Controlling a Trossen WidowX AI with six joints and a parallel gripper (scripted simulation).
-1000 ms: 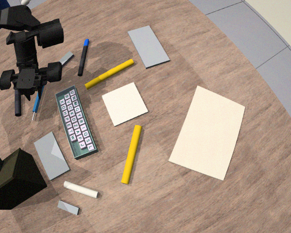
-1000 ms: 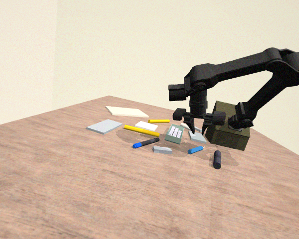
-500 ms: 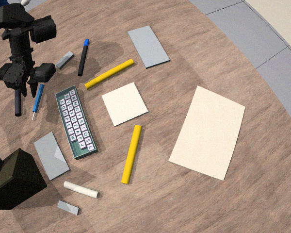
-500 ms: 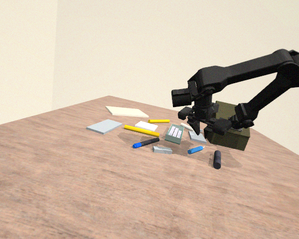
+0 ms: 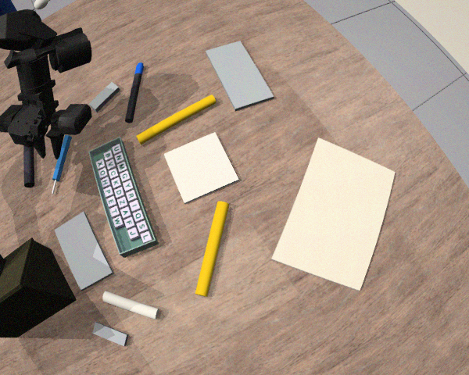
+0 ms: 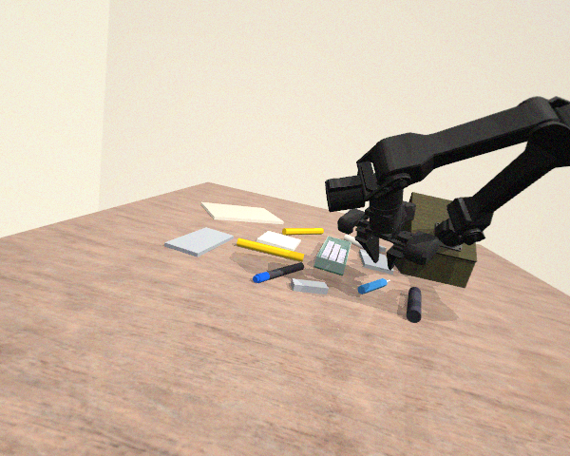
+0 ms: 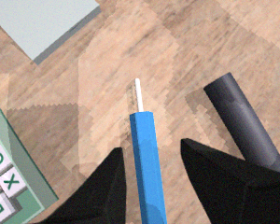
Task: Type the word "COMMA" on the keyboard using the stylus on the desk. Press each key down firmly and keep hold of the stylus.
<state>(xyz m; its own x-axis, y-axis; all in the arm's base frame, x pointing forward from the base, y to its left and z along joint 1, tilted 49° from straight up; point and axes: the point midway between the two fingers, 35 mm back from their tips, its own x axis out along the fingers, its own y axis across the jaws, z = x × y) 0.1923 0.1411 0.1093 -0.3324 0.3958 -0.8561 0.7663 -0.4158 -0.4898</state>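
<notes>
Now: gripper tip 10 mm past the blue stylus, 10 mm to the left of it and 40 mm above it. The rest, counted from my gripper tip: small grey block (150 mm ahead, 90 mm to the left, 50 mm below); grey plate (30 mm behind, 170 mm to the right, 50 mm below); dark cylinder (60 mm behind, 60 mm to the left, 40 mm below).
</notes>
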